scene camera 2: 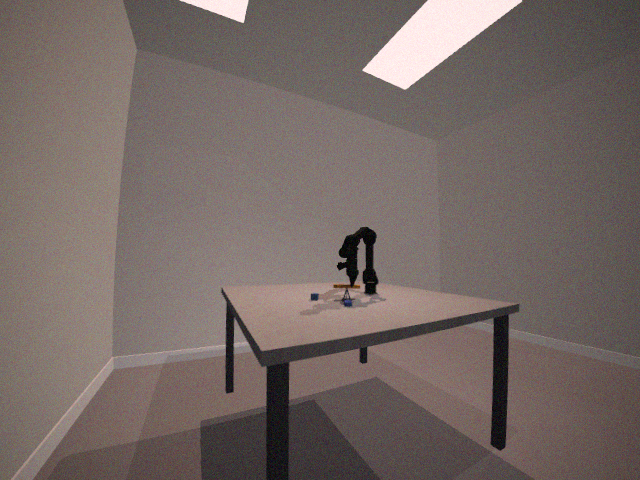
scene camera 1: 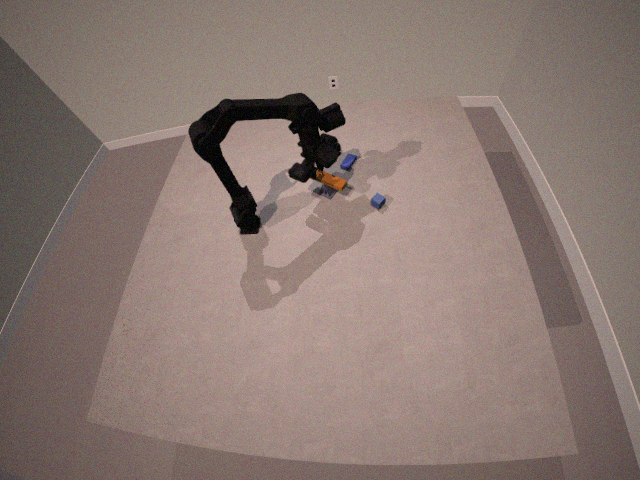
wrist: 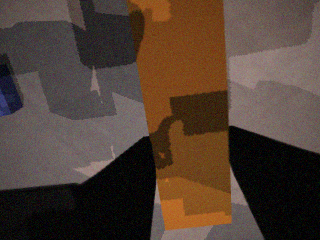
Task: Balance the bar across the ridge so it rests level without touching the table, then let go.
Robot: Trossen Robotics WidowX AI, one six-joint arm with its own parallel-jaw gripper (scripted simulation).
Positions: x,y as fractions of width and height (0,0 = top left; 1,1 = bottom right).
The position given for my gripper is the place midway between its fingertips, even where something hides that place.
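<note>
There is an orange bar (wrist: 0.57,0.25) that I can see. My gripper (scene camera 1: 0.50,0.37) is visible to me as well, and the wrist view shows the gripper (wrist: 0.59,0.59) too.
</note>
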